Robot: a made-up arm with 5 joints.
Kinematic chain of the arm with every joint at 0, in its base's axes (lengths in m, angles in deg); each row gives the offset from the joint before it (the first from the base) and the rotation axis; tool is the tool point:
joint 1: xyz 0 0 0.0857 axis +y
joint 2: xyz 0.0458 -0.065 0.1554 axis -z
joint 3: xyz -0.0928 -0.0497 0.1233 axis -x
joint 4: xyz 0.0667 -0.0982 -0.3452 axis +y
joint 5: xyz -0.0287 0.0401 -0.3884 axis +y
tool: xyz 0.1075 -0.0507 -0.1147
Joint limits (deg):
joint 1: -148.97..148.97
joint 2: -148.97..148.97
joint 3: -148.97..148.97
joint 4: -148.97..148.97
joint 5: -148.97..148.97
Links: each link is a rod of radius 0.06 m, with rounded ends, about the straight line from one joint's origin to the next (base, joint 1, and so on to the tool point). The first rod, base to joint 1, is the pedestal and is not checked.
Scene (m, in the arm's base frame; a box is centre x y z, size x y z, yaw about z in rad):
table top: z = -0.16
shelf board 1: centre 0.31 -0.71 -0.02 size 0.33 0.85 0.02 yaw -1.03
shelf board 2: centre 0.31 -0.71 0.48 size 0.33 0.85 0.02 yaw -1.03
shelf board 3: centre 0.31 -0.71 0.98 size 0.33 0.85 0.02 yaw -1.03
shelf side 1: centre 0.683 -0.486 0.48 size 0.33 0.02 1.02 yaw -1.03
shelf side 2: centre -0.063 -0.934 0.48 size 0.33 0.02 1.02 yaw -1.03
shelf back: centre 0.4 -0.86 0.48 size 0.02 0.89 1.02 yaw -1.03
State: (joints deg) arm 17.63 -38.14 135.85 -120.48 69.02
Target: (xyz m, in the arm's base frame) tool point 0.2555 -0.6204 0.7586
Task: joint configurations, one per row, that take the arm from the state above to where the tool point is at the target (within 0.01 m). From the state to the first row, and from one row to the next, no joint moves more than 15 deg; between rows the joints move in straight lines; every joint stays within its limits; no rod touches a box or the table.
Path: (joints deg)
1: 5.83 -25.03 130.93 -117.26 71.12
2: -5.98 -11.92 126.02 -114.03 73.22
3: -17.78 1.19 121.10 -110.81 75.32
4: -29.58 14.30 116.18 -107.58 77.42
5: -21.90 13.32 115.47 -96.65 78.77
6: -14.21 12.33 114.75 -85.71 80.13

